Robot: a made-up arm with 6 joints. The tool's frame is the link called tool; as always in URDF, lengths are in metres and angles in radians. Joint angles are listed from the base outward. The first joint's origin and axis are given. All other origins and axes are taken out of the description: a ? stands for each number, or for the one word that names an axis. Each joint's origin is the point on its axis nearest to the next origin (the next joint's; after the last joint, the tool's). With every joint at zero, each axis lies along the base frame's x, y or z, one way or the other. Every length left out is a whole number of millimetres.
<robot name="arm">
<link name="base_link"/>
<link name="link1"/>
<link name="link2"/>
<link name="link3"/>
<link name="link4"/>
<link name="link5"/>
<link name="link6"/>
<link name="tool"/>
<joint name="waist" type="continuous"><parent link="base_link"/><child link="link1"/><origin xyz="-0.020 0.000 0.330" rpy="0.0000 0.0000 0.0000"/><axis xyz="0 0 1"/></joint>
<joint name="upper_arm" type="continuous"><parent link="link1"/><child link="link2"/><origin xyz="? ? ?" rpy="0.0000 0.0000 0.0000"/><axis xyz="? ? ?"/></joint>
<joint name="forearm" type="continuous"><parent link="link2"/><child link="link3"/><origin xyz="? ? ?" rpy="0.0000 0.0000 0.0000"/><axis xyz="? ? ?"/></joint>
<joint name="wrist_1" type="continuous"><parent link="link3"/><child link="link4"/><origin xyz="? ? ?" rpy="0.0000 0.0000 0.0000"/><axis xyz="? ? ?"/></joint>
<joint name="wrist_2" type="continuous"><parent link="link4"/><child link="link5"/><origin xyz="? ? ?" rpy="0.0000 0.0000 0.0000"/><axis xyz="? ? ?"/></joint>
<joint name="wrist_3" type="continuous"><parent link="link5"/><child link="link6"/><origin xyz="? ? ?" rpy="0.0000 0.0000 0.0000"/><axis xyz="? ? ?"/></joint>
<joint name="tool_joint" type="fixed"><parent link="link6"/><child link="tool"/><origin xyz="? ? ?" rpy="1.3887 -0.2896 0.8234"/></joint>
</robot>
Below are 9 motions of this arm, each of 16 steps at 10 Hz.
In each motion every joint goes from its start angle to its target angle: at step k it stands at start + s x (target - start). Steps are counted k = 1, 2, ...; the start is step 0. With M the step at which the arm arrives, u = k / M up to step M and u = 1 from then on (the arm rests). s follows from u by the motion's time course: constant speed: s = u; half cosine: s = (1 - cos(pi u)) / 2; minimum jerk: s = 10 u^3 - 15 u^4 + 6 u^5.
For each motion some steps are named. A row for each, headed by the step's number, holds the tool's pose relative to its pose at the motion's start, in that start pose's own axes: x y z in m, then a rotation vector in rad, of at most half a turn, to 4 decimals.
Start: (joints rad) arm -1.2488 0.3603 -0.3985 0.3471 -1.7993 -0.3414
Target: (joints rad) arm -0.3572 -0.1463 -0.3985 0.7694 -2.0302 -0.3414
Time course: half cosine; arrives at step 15
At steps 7, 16:
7: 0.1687 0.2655 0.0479 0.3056 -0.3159 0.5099
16: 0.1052 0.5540 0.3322 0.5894 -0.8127 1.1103

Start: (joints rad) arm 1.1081 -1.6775 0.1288 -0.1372 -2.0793 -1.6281
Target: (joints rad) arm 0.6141 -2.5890 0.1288 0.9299 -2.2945 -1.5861
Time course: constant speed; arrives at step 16
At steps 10, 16:
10: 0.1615 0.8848 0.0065 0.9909 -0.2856 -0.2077
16: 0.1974 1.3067 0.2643 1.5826 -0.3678 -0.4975

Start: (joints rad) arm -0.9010 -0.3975 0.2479 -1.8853 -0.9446 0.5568
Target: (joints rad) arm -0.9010 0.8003 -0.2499 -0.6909 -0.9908 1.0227
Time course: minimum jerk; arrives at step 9
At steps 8, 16:
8: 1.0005 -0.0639 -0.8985 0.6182 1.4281 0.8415
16: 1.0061 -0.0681 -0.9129 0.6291 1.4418 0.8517

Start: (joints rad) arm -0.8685 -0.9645 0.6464 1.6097 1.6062 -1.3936
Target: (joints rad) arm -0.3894 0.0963 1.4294 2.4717 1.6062 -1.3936
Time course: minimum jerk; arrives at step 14
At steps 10, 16:
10: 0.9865 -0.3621 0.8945 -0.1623 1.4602 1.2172
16: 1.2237 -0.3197 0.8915 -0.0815 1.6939 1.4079

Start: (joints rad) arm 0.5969 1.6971 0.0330 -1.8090 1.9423 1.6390
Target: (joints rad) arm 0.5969 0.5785 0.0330 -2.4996 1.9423 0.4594
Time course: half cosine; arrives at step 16
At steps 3, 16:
3: -0.0693 0.0774 -0.1003 0.0026 -0.0001 0.0332
16: -1.1524 1.0706 -0.3742 0.4741 -0.2380 0.3463

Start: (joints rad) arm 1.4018 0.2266 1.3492 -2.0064 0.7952 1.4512
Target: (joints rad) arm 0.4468 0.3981 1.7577 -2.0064 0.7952 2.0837
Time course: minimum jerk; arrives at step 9
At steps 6, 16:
6: 0.1168 -0.1013 0.7629 0.7776 -0.1402 0.0121
16: 0.0810 -0.2135 0.9398 1.0078 -0.1596 0.0686

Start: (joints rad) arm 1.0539 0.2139 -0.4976 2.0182 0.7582 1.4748
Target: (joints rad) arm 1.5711 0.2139 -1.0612 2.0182 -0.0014 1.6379
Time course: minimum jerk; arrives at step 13
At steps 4, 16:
4: 0.0464 -0.0197 0.0489 0.0119 0.0582 -0.1675
16: 0.2035 -0.2858 0.2080 0.1325 0.4965 -0.9850

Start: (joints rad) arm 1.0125 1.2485 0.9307 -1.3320 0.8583 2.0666
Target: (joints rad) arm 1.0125 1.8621 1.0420 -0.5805 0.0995 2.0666
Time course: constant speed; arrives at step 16
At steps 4, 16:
4: 0.1192 0.0031 0.2101 0.2093 -0.0100 -0.1935
16: 0.2683 -0.0819 0.8469 0.8381 0.2069 -0.4517

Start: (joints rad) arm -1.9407 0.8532 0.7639 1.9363 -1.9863 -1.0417
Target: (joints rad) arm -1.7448 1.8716 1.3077 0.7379 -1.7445 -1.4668
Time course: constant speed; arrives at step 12
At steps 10, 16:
10: 0.3113 -0.0376 1.2657 -1.7632 -0.7942 -0.0671
16: 0.2466 0.0695 1.5018 -2.1263 -0.9421 -0.1737

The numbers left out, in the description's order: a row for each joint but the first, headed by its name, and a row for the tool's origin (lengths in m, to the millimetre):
upper_arm: xyz 0.020 -0.030 0.000, axis 0 1 0
forearm: xyz 0.000 0.000 0.860, axis 0 1 0
wrist_1: xyz 0.010 0.000 0.640, axis 0 0 1
wrist_2: xyz 0.020 0.050 0.000, axis 0 1 0
wrist_3: xyz 0.010 0.000 0.110, axis 0 0 1
tool: xyz 0.010 0.020 0.000

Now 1 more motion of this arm.
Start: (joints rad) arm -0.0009 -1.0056 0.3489 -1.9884 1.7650 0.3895
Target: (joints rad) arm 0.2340 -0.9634 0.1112 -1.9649 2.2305 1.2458
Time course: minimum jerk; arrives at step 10
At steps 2, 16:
2: 0.0068 0.0124 0.0007 0.0467 0.0462 -0.0173
16: 0.1407 0.1984 0.0291 0.9355 0.6236 -0.0742

